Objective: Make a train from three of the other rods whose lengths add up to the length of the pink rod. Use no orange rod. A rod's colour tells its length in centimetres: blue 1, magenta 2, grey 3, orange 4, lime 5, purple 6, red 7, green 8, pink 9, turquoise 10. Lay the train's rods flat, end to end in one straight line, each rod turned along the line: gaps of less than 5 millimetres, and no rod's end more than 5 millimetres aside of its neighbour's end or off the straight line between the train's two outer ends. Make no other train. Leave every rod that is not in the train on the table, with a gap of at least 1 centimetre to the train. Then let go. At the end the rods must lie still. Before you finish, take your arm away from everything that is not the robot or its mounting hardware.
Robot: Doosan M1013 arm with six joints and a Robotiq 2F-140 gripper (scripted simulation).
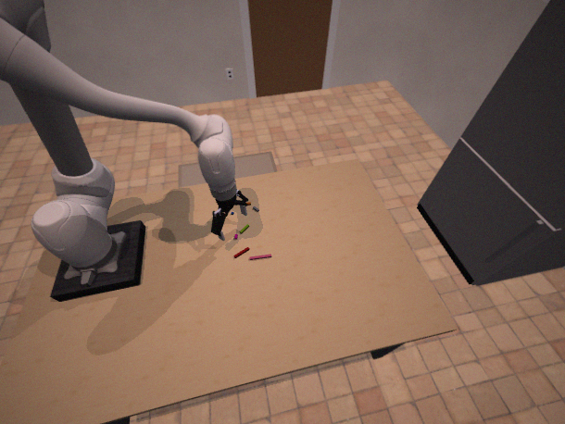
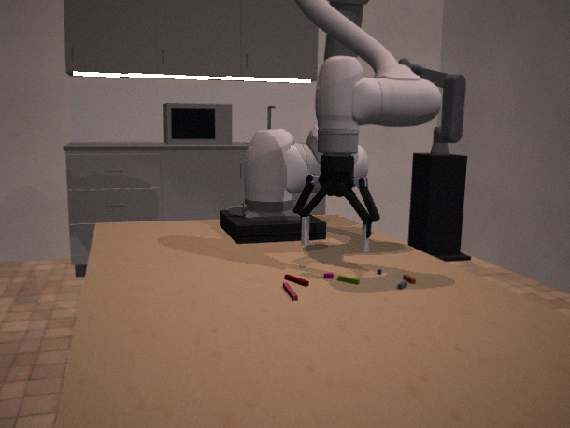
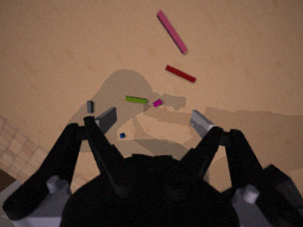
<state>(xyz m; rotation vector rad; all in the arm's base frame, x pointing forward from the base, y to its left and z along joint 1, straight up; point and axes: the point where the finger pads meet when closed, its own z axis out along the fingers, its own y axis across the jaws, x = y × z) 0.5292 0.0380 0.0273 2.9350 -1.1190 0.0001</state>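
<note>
My gripper is now 12 cm to the right of the blue rod, 7 cm above it and 1 cm past it. The rest, counted from my hand: magenta rod: 7 cm below, 1 cm to the right; lime rod: 7 cm below, 4 cm ahead, 2 cm to the left; red rod: 9 cm to the right, 7 cm below, 2 cm ahead.
</note>
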